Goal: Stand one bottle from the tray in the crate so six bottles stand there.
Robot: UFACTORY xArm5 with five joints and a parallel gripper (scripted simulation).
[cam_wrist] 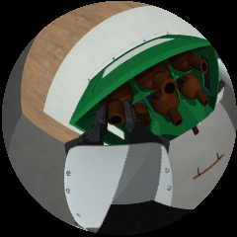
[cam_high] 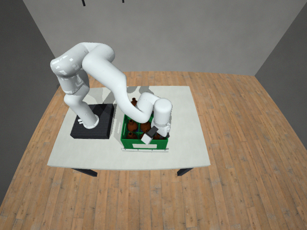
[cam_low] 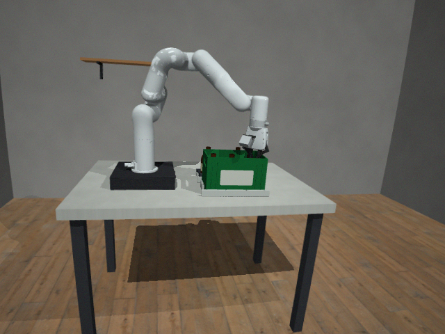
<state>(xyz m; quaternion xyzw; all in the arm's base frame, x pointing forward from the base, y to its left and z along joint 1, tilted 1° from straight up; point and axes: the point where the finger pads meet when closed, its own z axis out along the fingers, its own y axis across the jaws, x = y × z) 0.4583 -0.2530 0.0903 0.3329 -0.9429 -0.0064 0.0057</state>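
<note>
The brown bottle lies 7 cm below my hand. Also, from my hand: green crate (7 cm behind, 6 cm to the left, 8 cm below); then dark tray (2 cm behind, 30 cm to the left, 15 cm below).
</note>
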